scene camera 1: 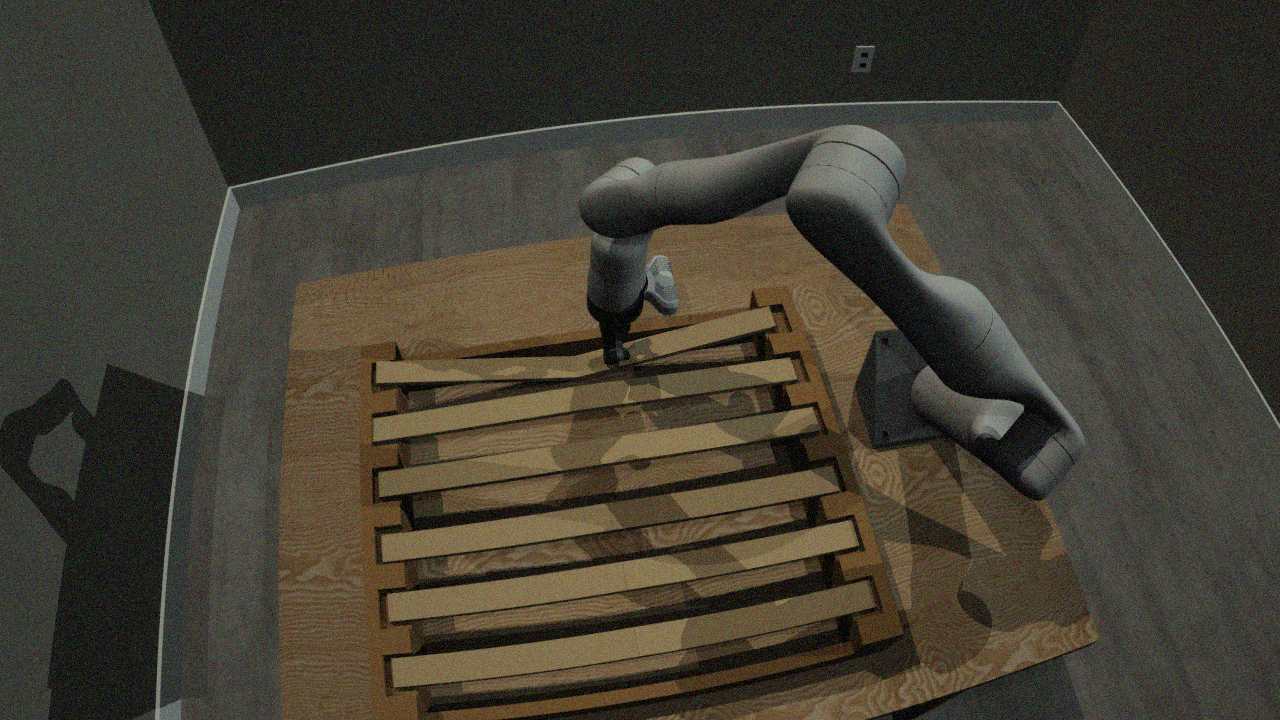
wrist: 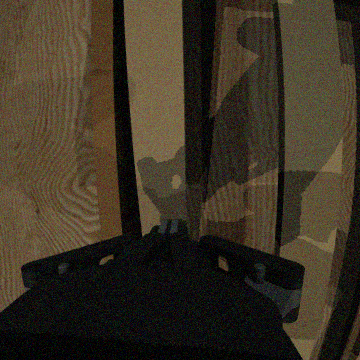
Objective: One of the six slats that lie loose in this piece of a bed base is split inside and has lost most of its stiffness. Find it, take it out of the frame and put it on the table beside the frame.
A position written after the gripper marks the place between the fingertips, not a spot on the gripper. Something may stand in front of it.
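The gripper [scene camera 1: 611,360] is visible, and the wrist view shows the gripper [wrist: 170,230] too. With it in the scene are a slat [scene camera 1: 562,368], a slat [scene camera 1: 608,395] and a slat [scene camera 1: 631,448]. A slat [scene camera 1: 649,640] can be seen as well, along with a slat [scene camera 1: 605,518] and a slat [scene camera 1: 665,570].
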